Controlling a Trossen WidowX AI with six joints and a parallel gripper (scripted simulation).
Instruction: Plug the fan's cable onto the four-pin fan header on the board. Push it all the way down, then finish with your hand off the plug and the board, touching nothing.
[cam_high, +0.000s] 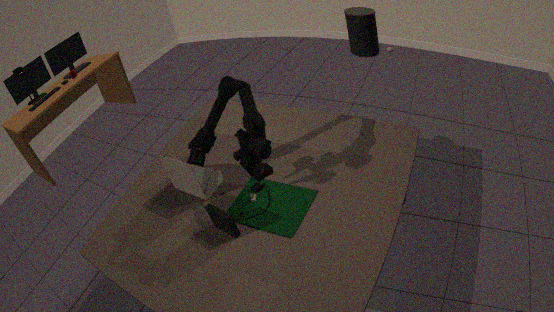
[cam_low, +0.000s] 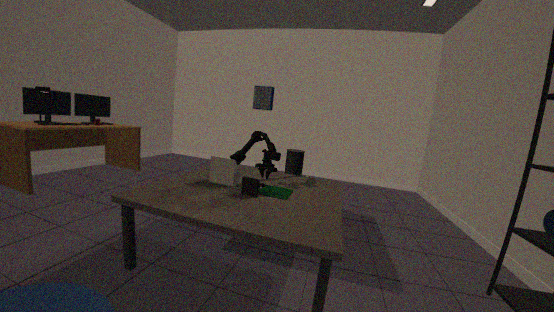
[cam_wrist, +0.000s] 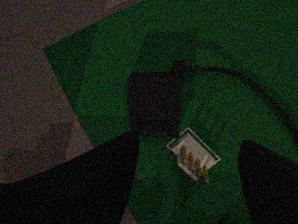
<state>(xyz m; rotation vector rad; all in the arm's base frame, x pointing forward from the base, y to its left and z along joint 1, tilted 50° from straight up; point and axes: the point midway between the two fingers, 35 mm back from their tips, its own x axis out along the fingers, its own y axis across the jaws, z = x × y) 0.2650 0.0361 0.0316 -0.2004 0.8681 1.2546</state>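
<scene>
Right now my gripper tip is 20 mm past the dark fan plug and 60 mm above it. Round my gripper tip: green board 70 mm ahead, 60 mm to the right, 80 mm below; dark fan 30 mm behind, 220 mm to the right, 10 mm below.
</scene>
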